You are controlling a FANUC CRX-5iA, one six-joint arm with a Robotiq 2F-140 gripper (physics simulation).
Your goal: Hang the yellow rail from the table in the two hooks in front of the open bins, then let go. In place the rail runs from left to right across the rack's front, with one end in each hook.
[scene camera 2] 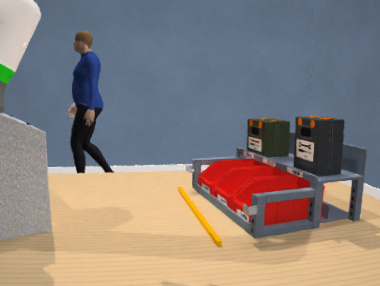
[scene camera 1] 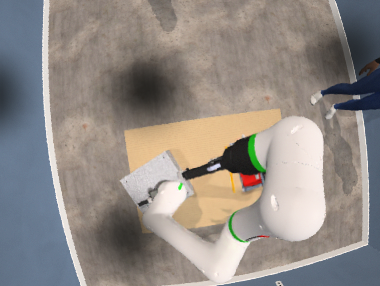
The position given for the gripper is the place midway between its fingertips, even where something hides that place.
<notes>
In view: the gripper (scene camera 1: 196,168) and a dark grey toolbox (scene camera 2: 318,149).
</notes>
